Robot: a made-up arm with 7 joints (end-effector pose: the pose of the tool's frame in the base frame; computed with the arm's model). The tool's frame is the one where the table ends.
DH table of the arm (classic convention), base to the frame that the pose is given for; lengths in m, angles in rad. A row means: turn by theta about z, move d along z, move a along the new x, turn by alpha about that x. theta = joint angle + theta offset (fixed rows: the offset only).
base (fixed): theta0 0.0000  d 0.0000  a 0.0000  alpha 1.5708
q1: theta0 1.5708  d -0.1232  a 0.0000  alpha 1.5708
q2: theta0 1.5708  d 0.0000  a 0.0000  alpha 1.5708
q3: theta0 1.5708  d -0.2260  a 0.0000  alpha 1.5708
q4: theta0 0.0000  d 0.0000  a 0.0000  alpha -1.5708
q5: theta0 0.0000  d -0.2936  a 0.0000  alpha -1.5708
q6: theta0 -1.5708  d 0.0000  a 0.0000  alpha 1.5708
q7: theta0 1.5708  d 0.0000  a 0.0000  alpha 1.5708
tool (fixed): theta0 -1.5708  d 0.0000  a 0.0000  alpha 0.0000
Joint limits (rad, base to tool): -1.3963..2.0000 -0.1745..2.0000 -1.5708..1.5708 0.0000..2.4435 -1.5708..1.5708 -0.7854..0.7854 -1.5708..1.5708
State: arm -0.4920 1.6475 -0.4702 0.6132 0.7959 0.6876 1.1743
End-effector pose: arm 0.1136 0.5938 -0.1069 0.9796 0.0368 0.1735 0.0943
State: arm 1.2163 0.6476 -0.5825 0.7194 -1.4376 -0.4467 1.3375
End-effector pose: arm 0.4505 0.3079 0.0055 0.5642 0.3130 0.1475 -0.7496
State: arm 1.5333 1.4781 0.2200 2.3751 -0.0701 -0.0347 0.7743
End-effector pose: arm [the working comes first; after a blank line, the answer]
Working (the frame after each row of the table, in the pose's form):
after base (fixed): 0.0000 0.0000 0.0000 0.7071 0.7071 0.0000 0.0000
after q1: 0.0000 0.1232 0.0000 0.0000 -0.0187 0.0000 -0.9998
after q2: 0.0000 0.1232 0.0000 0.7068 0.7056 -0.0195 -0.0460
after q3: 0.0209 0.3482 -0.0008 0.0367 0.6390 -0.0283 0.7678
after q4: 0.0209 0.3482 -0.0008 0.3434 -0.6442 0.6536 0.1995
after q5: -0.0354 0.1418 0.2002 0.2239 0.7191 -0.3135 -0.5784
after q6: -0.0354 0.1418 0.2002 0.6969 -0.3285 0.1863 0.6097
after q7: -0.0354 0.1418 0.2002 0.2376 0.1750 -0.8866 -0.3562

-0.0354 0.1418 0.2002 0.0839 -0.7506 0.5032 0.4199
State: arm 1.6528 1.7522 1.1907 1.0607 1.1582 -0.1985 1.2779
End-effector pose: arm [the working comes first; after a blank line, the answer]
Working (the frame after each row of the table, in the pose's form):
after base (fixed): 0.0000 0.0000 0.0000 0.7071 0.7071 0.0000 0.0000
after q1: 0.0000 0.1232 0.0000 0.0000 -0.0410 0.0000 0.9992
after q2: 0.0000 0.1232 0.0000 0.7062 0.7010 0.0351 0.0929
after q3: -0.0406 0.3455 -0.0033 0.0882 -0.1479 -0.0207 -0.9848
after q4: -0.0406 0.3455 -0.0033 0.3084 -0.5037 0.6094 -0.5289
after q5: -0.3074 0.4436 0.0701 0.3250 -0.4495 0.7493 0.3619
after q6: -0.3074 0.4436 0.0701 0.9548 -0.2677 0.0741 -0.1054
after q7: -0.3074 0.4436 0.0701 0.1481 0.1965 0.8520 0.4622

-0.3074 0.4436 0.0701 0.4315 -0.4635 0.7414 0.2221
